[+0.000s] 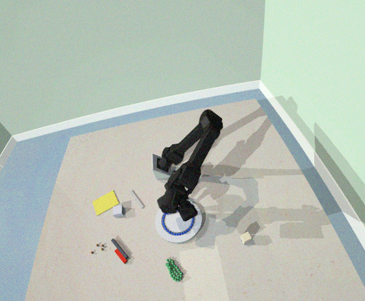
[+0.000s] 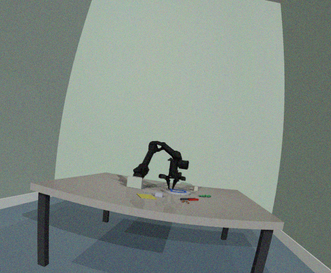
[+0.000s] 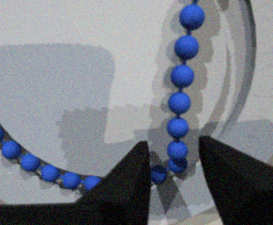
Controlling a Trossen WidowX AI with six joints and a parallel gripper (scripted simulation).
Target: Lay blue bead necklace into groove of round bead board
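The round bead board is 5 cm ahead of my gripper tip, 2 cm to the right of it and 1 cm below it. From my gripper tip the other things lie so: white cube: 30 cm to the right, 2 cm behind; then cream cube: 23 cm to the left, 17 cm ahead; then stick: 22 cm to the right, 8 cm behind, 1 cm below.
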